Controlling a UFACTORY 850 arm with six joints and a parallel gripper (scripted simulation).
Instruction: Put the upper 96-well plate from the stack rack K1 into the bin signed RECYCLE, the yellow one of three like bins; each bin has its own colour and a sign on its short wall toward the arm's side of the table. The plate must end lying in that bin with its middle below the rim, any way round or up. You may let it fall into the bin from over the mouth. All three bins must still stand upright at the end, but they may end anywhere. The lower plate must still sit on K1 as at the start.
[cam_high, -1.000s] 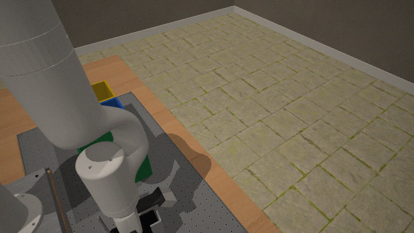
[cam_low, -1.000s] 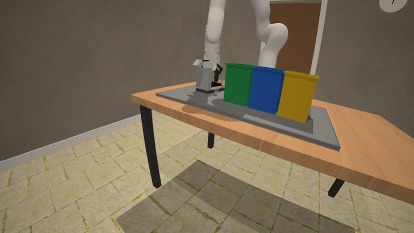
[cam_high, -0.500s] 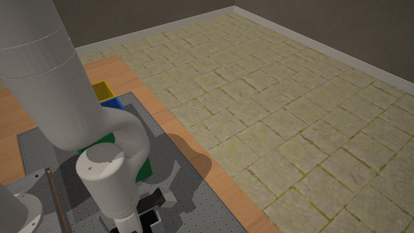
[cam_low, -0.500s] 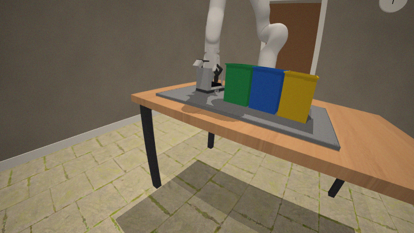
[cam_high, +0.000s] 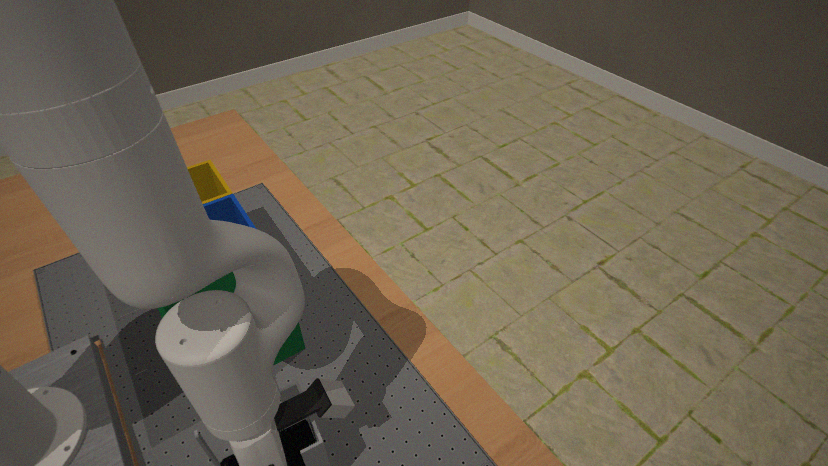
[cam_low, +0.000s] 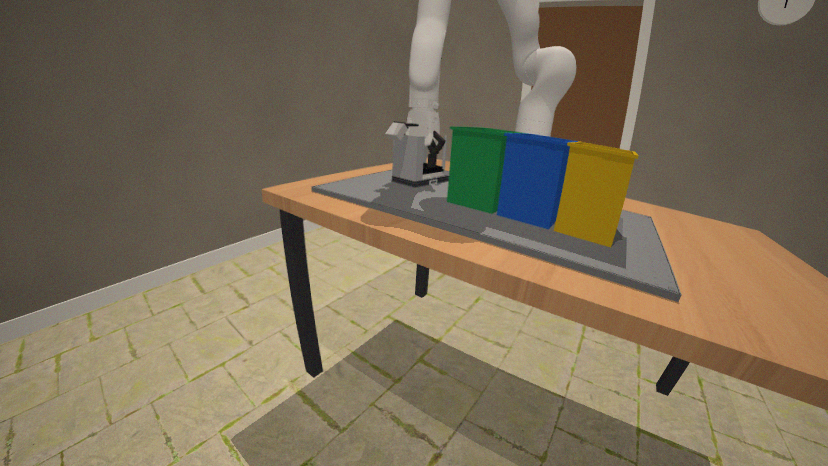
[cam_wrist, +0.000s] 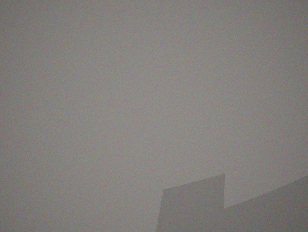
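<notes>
Right now the black 96-well plate is 2 cm below my hand. Also, from my hand: green bin: 23 cm to the left, 8 cm ahead, 3 cm above; then white plate: 3 cm below; then blue bin: 36 cm to the left, 9 cm ahead, 3 cm above.
</notes>
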